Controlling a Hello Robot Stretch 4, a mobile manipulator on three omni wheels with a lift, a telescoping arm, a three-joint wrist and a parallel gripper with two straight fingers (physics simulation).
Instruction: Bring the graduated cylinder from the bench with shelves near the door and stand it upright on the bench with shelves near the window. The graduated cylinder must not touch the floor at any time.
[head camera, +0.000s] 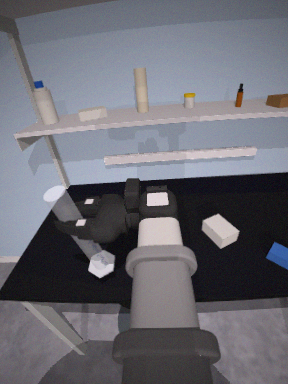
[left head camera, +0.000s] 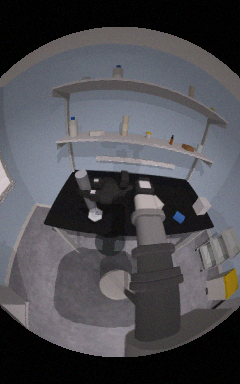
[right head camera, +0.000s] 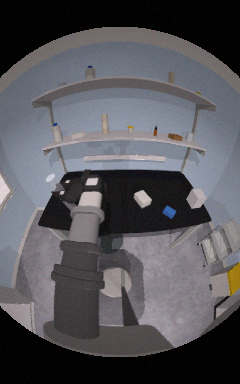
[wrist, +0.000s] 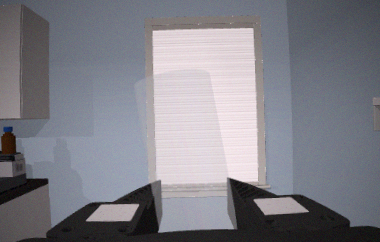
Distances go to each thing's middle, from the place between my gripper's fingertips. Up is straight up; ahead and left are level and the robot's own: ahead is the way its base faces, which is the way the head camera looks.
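Labels:
There is the graduated cylinder (head camera: 102, 262), and I see that my gripper is 4 cm to the left of it, 3 cm short of it and 8 cm above it.

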